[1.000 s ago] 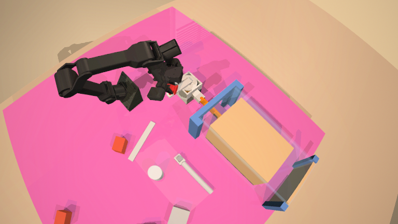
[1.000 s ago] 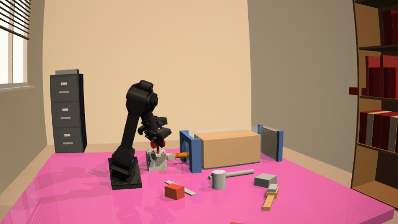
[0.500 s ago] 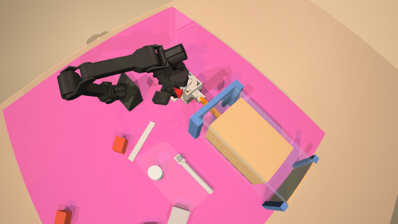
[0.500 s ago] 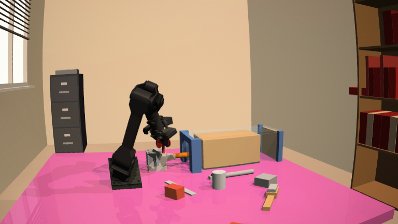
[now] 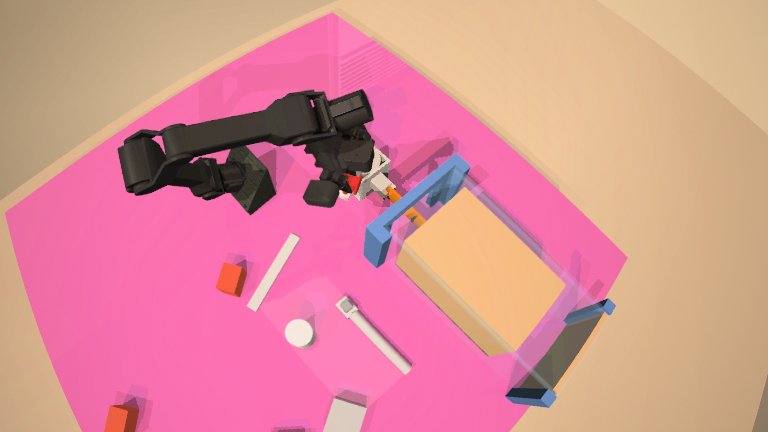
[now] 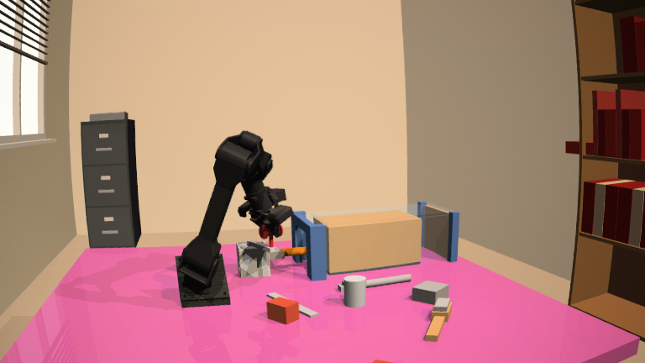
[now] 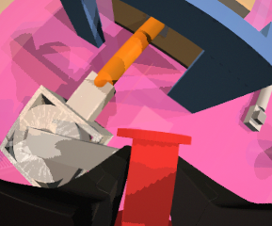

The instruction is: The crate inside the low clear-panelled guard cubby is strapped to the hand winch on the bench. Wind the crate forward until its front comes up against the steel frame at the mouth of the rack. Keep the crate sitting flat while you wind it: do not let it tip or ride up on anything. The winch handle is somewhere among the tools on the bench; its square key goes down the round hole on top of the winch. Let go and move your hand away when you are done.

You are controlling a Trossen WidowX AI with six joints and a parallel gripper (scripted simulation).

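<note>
Right now my gripper tip is 3 cm past the winch handle, 3 cm above it and 2 cm to the right of it. Round my gripper tip: blue steel frame: 10 cm ahead, 9 cm to the left, 2 cm below; then winch: 10 cm below, 8 cm behind, 7 cm to the left; then red knob: 1 cm to the right, 1 cm behind.
</note>
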